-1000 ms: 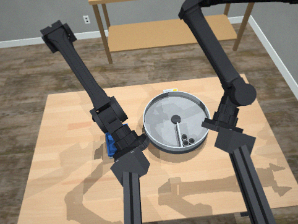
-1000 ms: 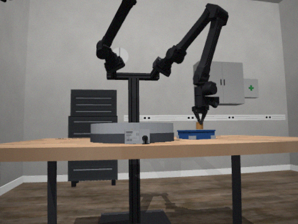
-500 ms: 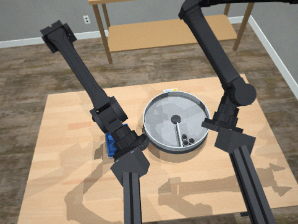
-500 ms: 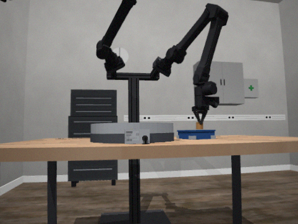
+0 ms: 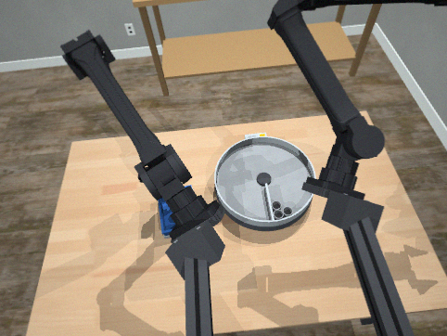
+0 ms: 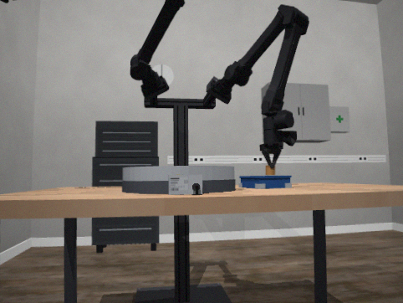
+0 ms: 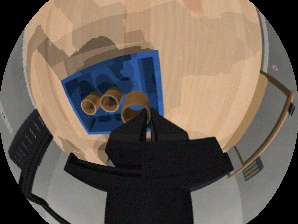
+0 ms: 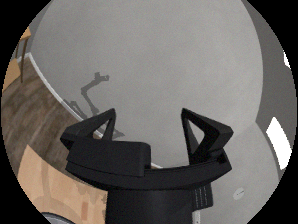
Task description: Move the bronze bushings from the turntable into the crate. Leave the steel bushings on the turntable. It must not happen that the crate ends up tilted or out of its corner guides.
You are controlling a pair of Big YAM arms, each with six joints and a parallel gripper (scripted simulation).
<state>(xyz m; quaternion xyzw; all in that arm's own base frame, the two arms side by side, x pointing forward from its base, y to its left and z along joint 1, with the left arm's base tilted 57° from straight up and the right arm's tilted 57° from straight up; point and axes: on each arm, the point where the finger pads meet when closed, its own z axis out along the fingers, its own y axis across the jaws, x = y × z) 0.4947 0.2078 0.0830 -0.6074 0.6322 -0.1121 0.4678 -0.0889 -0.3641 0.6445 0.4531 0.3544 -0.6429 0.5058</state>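
My left hand is 70 mm past the blue crate and 70 mm above it.
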